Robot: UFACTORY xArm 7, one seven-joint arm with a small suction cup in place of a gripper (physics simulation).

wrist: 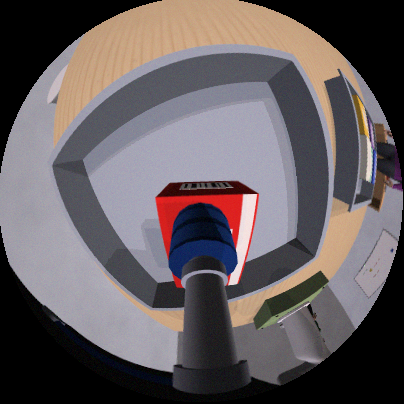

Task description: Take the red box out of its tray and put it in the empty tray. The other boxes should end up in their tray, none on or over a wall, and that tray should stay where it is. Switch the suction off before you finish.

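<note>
The red box hangs on my suction cup, which is pressed on its top face. One side of the box shows a barcode, and a white stripe runs along its right part. The box is over the lower part of the large grey tray, inside its walls as seen from here. A shadow lies on the tray floor left of the box; the gap beneath the box is hidden. The other tray stands at the right edge of the view, with a yellow box and several other boxes in it.
Both trays stand on the wooden table. A green block-like part on a grey body is at the lower right, near the table edge. A pale sheet lies further right. A pale round object shows at the upper left.
</note>
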